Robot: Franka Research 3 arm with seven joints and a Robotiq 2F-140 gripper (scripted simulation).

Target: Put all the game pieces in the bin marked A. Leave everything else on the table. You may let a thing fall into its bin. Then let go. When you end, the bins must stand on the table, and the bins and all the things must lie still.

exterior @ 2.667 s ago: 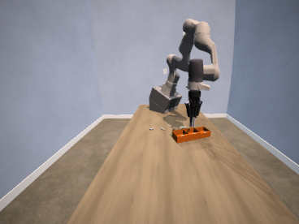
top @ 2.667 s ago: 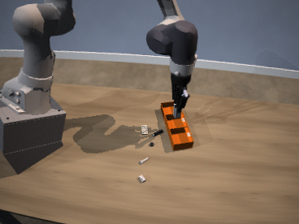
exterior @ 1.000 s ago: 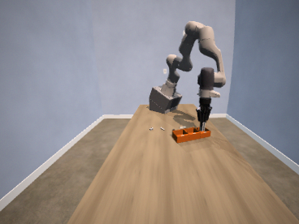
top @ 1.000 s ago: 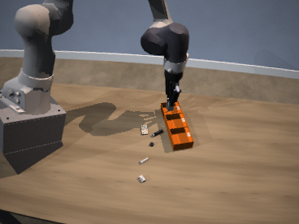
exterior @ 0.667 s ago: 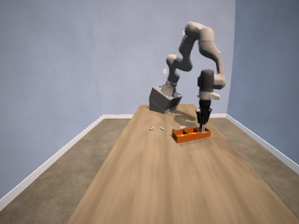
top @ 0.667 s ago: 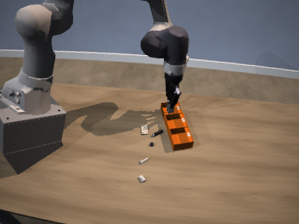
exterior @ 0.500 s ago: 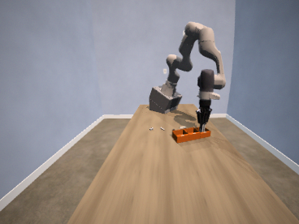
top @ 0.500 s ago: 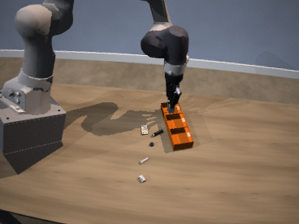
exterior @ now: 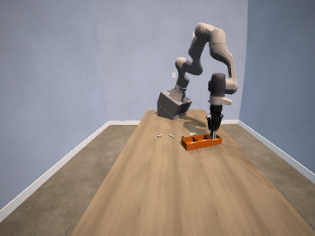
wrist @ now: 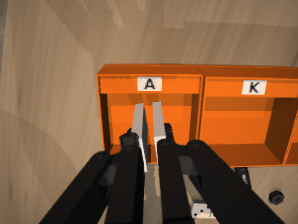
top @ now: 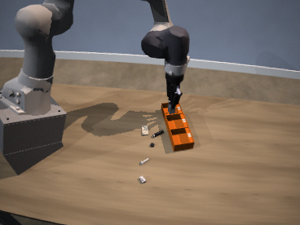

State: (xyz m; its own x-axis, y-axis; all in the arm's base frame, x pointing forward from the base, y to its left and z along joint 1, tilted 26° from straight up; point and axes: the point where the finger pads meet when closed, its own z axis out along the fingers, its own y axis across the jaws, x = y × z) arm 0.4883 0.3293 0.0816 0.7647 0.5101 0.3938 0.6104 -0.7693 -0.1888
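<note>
Right now the white domino is 14 cm to the right of my hand, 8 cm behind it and 4 cm below it. The rest, counted from my hand: orange bin 7 cm to the right, 5 cm ahead, 3 cm below; black nut 20 cm to the right, 5 cm below, 2 cm behind; black cylinder 14 cm to the right, 4 cm below, 2 cm behind.
</note>
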